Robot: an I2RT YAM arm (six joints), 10 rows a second.
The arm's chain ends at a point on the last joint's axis. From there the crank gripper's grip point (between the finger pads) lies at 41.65 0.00 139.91 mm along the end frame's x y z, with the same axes.
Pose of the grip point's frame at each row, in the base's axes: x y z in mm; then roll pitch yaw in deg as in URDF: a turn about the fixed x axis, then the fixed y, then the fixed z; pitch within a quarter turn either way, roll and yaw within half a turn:
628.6, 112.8, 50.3, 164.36, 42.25, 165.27
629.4, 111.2, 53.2, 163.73, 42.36, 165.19
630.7, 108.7, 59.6, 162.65, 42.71, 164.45
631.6, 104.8, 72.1, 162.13, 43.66, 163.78
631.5, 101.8, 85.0, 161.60, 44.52, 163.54
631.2, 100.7, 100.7, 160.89, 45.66, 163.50
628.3, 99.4, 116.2, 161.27, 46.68, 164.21
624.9, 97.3, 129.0, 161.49, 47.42, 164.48
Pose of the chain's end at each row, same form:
561.2, 91.5, 178.0, 164.36, 42.25, 165.27
561.6, 88.6, 180.5, 163.73, 42.36, 165.19
561.7, 84.6, 186.0, 162.65, 42.71, 164.45
560.3, 80.8, 197.2, 162.13, 43.66, 163.78
558.2, 77.4, 208.9, 161.60, 44.52, 163.54
555.4, 75.4, 222.9, 160.89, 45.66, 163.50
550.8, 74.6, 237.4, 161.27, 46.68, 164.21
546.0, 73.1, 249.4, 161.49, 47.42, 164.48

